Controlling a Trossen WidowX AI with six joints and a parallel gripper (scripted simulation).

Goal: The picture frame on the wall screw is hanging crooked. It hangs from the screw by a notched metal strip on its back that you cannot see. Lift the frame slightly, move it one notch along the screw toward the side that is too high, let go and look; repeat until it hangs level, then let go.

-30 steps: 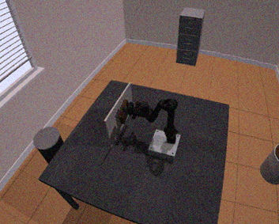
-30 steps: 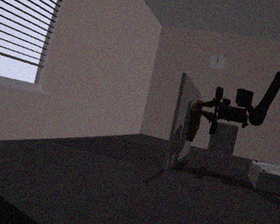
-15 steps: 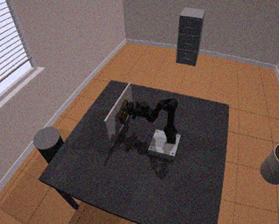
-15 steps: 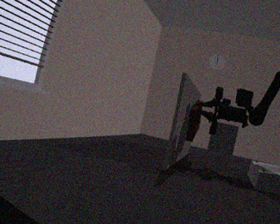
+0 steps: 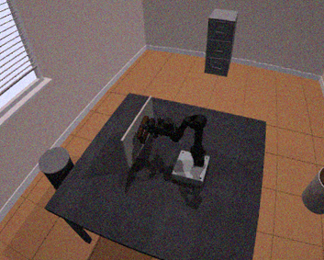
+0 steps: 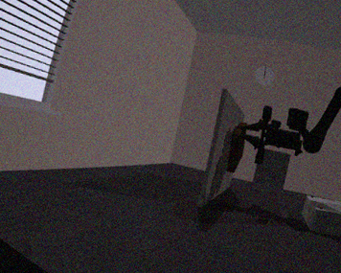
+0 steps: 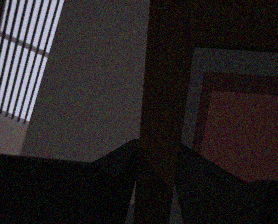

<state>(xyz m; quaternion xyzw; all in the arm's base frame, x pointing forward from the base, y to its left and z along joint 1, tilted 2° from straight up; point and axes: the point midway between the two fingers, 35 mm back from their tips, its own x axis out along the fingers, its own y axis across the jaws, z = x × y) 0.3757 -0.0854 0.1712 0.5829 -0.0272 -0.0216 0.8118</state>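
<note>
The picture frame is 50 mm below my gripper tip and 20 mm to the right of it. The rest, counted from my gripper tip: upright wall panel: 70 mm below, 20 mm ahead.
</note>
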